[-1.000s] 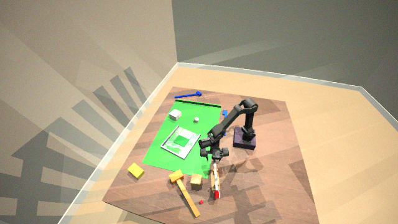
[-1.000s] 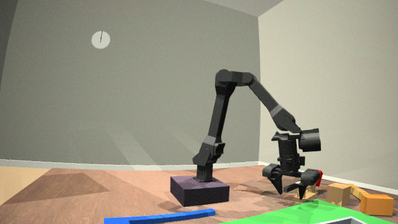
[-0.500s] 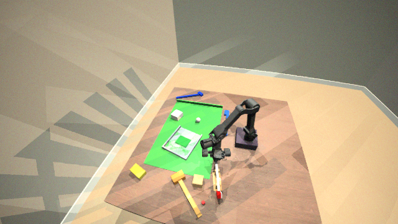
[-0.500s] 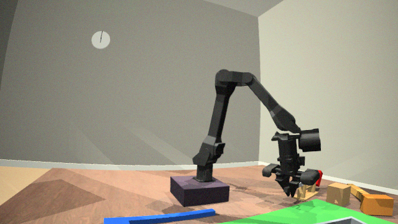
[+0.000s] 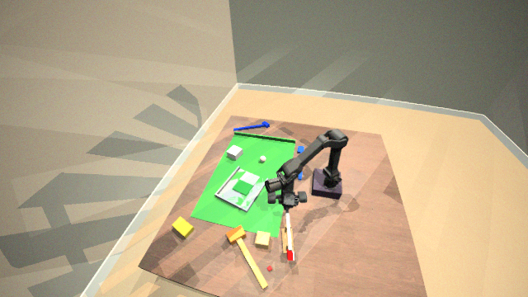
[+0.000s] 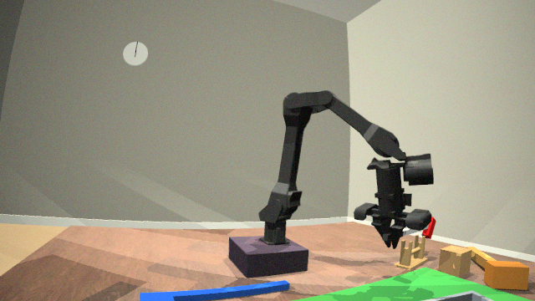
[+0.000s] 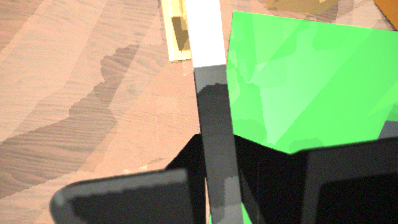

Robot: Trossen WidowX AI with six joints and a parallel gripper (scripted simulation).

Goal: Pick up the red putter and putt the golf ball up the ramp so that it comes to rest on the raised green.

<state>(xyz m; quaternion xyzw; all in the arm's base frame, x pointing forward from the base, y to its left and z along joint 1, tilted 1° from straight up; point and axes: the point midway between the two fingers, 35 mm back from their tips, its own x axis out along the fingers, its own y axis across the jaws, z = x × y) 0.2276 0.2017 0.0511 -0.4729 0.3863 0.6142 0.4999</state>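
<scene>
My gripper tip is 3 cm past the red putter, 11 cm to the right of it and 2 cm below it. From my gripper tip the other things lie so: tan cube: 9 cm ahead, 16 cm to the left, 4 cm below; then tiny red cube: 3 cm ahead, 27 cm to the left, 6 cm below; then white golf ball: 20 cm ahead, 37 cm to the right, 5 cm below.
</scene>
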